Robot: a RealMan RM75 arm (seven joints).
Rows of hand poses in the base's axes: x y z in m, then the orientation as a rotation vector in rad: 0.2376, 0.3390, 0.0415, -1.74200, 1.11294, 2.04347; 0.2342, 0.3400, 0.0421, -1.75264, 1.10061, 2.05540; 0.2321, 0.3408, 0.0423, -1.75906, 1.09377, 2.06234; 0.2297, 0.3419, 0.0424, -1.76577, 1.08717, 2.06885; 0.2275, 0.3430, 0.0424, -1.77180, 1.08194, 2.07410; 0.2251, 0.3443, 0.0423, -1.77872, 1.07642, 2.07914; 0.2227, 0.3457, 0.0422, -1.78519, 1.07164, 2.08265; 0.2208, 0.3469, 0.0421, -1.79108, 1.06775, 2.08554; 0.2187, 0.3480, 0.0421, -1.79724, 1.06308, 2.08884; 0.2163, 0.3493, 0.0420, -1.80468, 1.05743, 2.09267; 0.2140, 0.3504, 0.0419, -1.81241, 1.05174, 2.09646; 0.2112, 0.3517, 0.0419, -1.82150, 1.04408, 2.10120; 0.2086, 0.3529, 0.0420, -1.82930, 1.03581, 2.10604; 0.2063, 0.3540, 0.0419, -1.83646, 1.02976, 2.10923; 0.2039, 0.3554, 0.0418, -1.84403, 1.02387, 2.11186
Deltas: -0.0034, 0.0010, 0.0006, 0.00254, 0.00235, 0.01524; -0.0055, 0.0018, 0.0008, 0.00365, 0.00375, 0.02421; -0.0079, 0.0029, 0.0009, 0.00449, 0.00485, 0.03310; -0.0101, 0.0040, 0.0009, 0.00483, 0.00562, 0.04066; -0.0125, 0.0053, 0.0008, 0.00499, 0.00596, 0.04873; -0.0149, 0.0067, 0.0007, 0.00504, 0.00559, 0.05558; -0.0168, 0.0079, 0.0006, 0.00479, 0.00516, 0.06157; -0.0189, 0.0090, 0.0006, 0.00488, 0.00478, 0.06809; -0.0213, 0.0103, 0.0005, 0.00501, 0.00423, 0.07589; -0.0236, 0.0114, 0.0004, 0.00501, 0.00359, 0.08386; -0.0264, 0.0127, 0.0004, 0.00559, 0.00285, 0.09356; -0.0290, 0.0139, 0.0005, 0.00708, 0.00239, 0.10261; -0.0313, 0.0150, 0.0004, 0.00757, 0.00149, 0.10998; -0.0337, 0.0164, 0.0003, 0.00784, 0.00017, 0.11730
